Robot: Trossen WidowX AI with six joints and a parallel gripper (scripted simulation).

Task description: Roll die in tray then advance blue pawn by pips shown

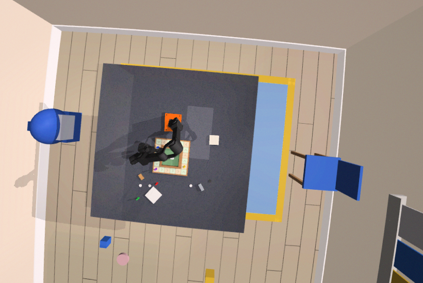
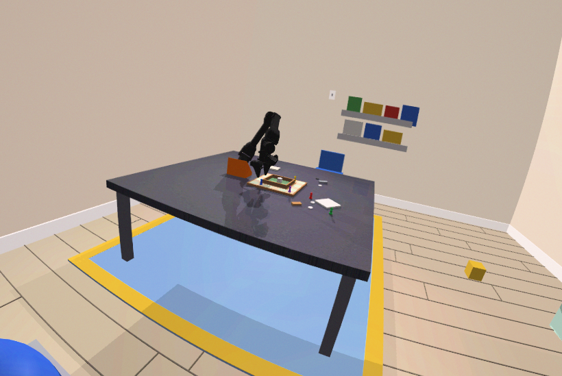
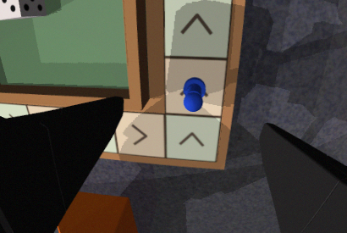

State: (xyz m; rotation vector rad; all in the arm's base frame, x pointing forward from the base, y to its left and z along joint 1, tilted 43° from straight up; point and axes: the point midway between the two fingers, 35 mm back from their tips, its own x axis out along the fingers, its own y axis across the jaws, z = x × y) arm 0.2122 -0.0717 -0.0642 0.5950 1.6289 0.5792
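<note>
Now: the blue pawn 30 mm below my gripper tip. The rest, counted from my gripper tip: green tray: 120 mm to the left, 60 mm ahead, 50 mm below; white die: 130 mm to the left, 60 mm ahead, 30 mm below; purple pawn: 180 mm ahead, 30 mm below, 10 mm to the left.
</note>
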